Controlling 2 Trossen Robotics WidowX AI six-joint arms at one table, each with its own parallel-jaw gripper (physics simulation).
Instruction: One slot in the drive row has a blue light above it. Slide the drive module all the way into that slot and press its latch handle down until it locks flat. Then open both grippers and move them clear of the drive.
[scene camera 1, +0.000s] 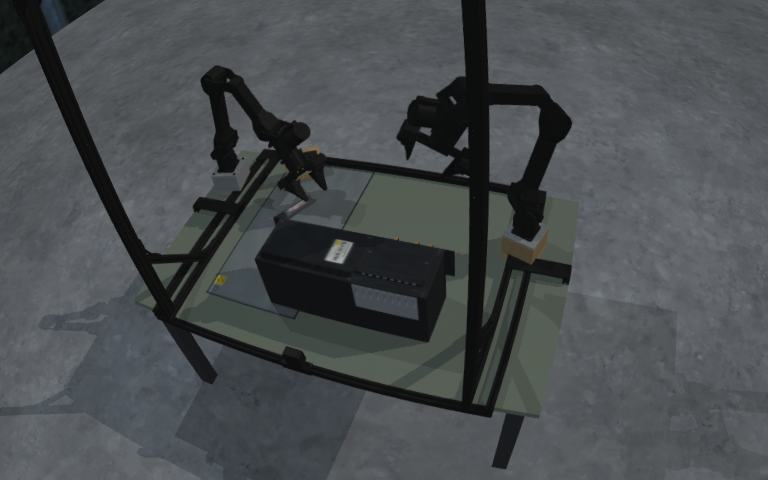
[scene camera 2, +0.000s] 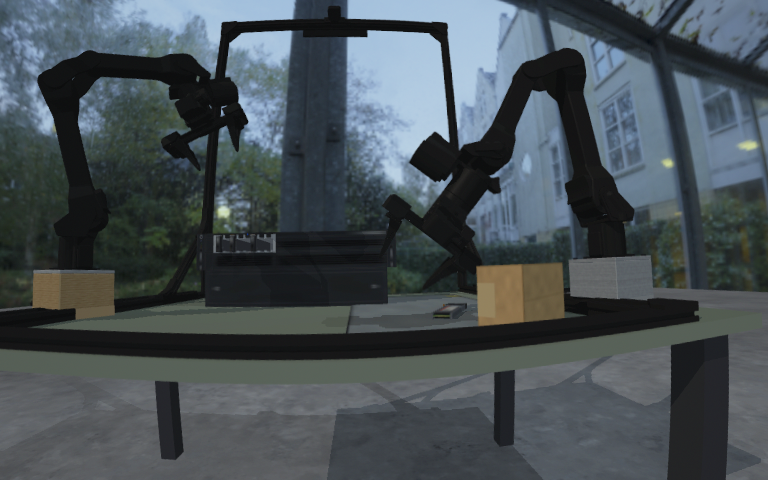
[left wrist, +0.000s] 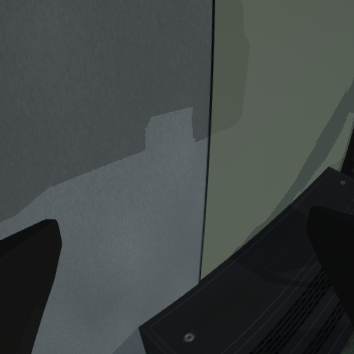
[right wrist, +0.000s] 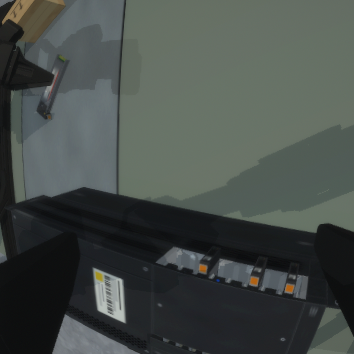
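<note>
The drive module lies flat on the grey mat, beside the black drive chassis. My left gripper is open and empty, above the mat near the module; the module does not show in the left wrist view. My right gripper is open and empty, high above the table near the row. A blue light shows at the drive row, between two orange-tipped latches.
A wooden block stands by the mat, partly behind my left gripper in scene camera 1. A third orange-tipped latch is farther along the row. A black frame rises around the table.
</note>
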